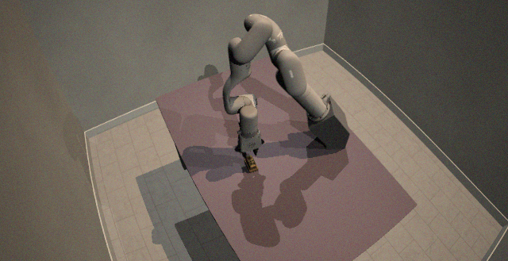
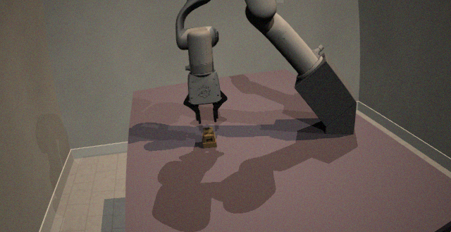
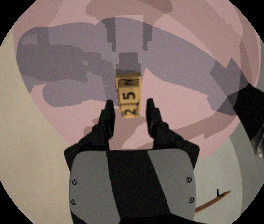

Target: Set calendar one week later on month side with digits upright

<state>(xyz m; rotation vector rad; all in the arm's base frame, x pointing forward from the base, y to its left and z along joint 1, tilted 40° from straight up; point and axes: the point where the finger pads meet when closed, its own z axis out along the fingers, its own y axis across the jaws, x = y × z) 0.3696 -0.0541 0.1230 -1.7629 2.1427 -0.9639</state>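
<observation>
Right now my hand is 6 cm above the yellow digit cube. Round my hand: tray: 1 cm ahead, 2 cm to the left, 8 cm below.
</observation>
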